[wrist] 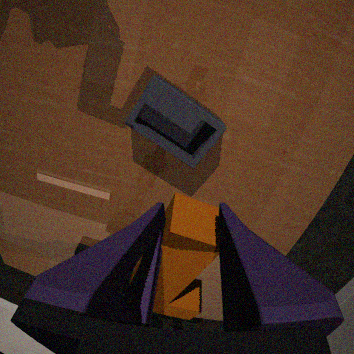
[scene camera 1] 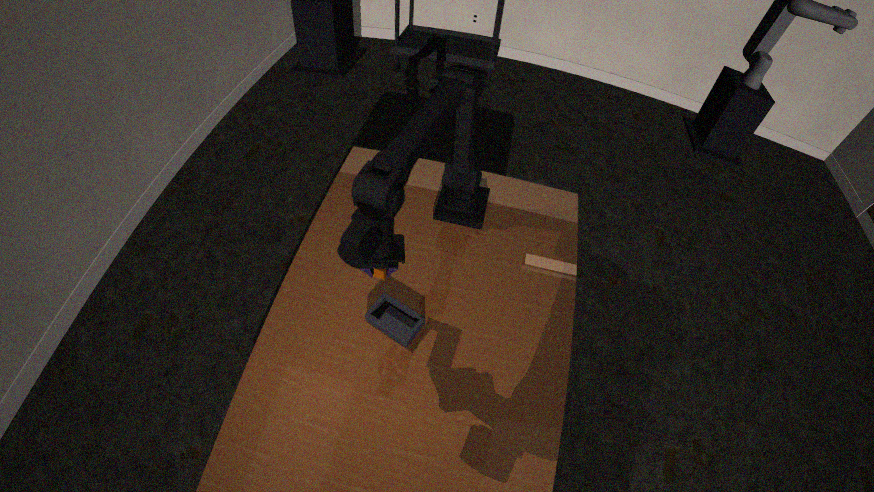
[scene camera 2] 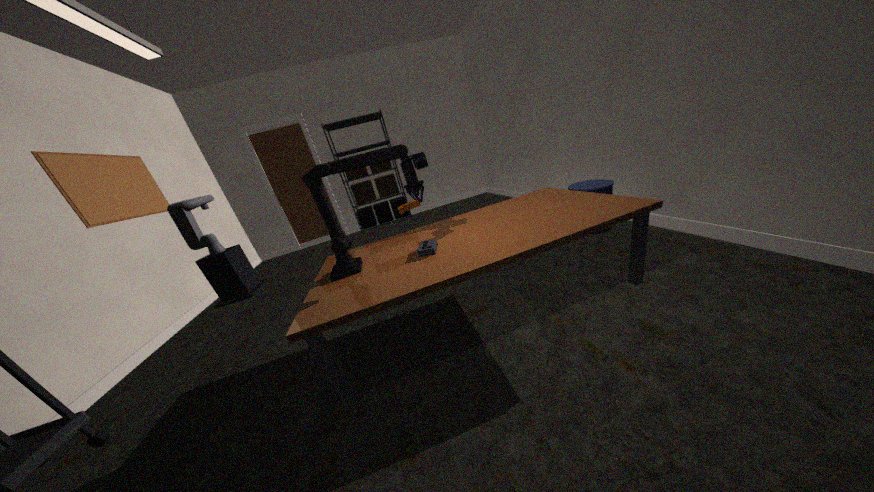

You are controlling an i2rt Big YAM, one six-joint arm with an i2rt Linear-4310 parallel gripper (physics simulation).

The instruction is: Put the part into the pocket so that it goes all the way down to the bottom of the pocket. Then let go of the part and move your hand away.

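Frame: origin at the arm's base, x ahead, y left, z up, level; millimetres.
Seen in the pictures: gripper, fingertip midpoint: (wrist: 191, 211) (scene camera 1: 379, 275) (scene camera 2: 419, 202); arm's base, origin of the base link: (scene camera 1: 462, 201) (scene camera 2: 346, 266).
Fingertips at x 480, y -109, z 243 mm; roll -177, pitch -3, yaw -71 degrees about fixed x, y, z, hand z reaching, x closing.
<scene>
Offsets run from my fingertips to a thing's middle. Level surfaces: height alone.
An orange angular part {57 mm back, 13 mm right, 3 mm down} (scene camera 1: 379, 275) (scene camera 2: 406, 208) (wrist: 194, 220) is held between the purple fingers of my gripper (scene camera 1: 380, 270) (scene camera 2: 419, 198) (wrist: 191, 211), which is shut on it. A blue-grey block {21 mm back, 21 mm left, 254 mm down} (scene camera 1: 400, 334) (scene camera 2: 427, 249) (wrist: 175, 97) with an L-shaped pocket in its top sits on the table. The part is in the air, above the table and apart from the block. In scene camera 1 it is up and left of the block; in the wrist view it is below the block. The pocket shows no part in it. The fingers and arm hide much of the part in scene camera 1.
The wooden table {272 mm down} (scene camera 1: 305, 397) (scene camera 2: 550, 213) carries the arm's base (scene camera 1: 461, 206) (scene camera 2: 346, 267) at one end. A pale strip (scene camera 1: 550, 264) (wrist: 73, 186) shows on the table near its right edge in scene camera 1. Another arm's pedestal (scene camera 1: 733, 113) (scene camera 2: 227, 273) stands off the table.
</scene>
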